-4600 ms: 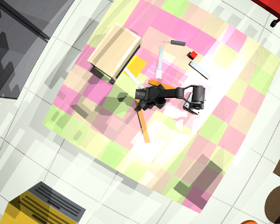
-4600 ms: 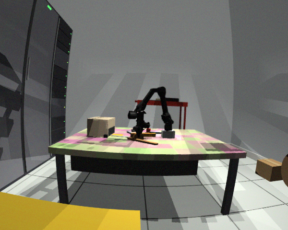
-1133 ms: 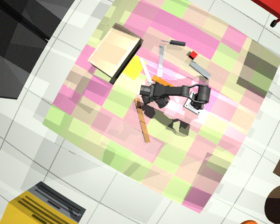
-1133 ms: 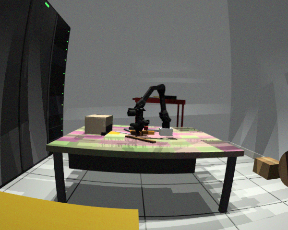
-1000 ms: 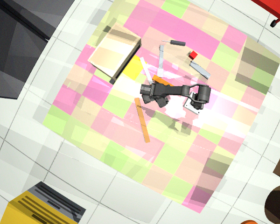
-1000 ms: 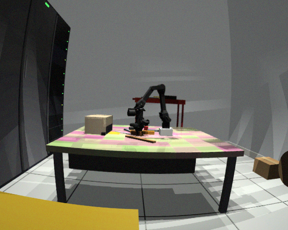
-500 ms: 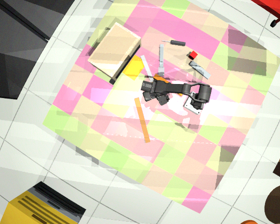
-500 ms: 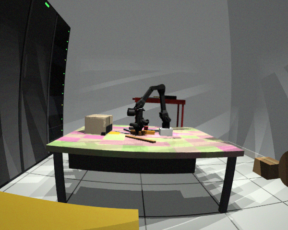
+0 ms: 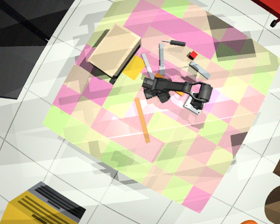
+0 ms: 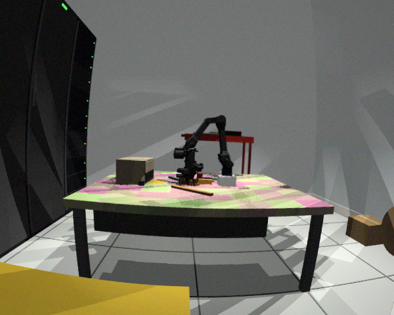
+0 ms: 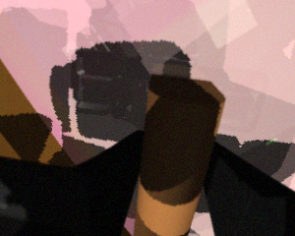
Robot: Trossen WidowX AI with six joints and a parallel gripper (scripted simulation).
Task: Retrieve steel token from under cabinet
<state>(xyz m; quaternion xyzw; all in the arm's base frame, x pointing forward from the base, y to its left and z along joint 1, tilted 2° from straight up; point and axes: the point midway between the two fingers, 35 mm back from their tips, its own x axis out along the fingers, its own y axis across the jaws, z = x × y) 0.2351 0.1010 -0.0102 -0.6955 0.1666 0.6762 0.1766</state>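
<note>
My gripper tip is now 3 cm past the orange bar and 8 cm to the left of it. Also, from my gripper tip: grey bar 12 cm behind, 30 cm to the right; then grey tool 11 cm ahead, 17 cm to the right; then red cube 2 cm behind, 34 cm to the right, 1 cm above.
</note>
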